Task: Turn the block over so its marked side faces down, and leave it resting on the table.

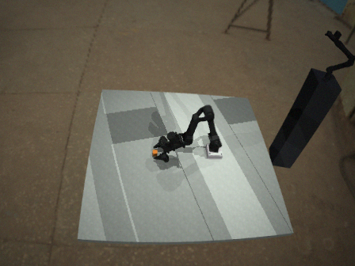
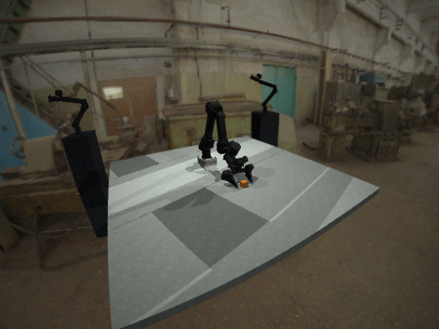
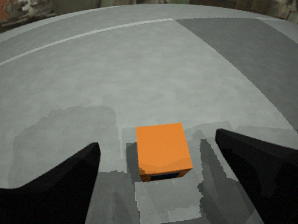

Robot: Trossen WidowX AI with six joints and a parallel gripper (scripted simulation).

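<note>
Right now my gripper tip is 20 mm past the orange block.
</note>
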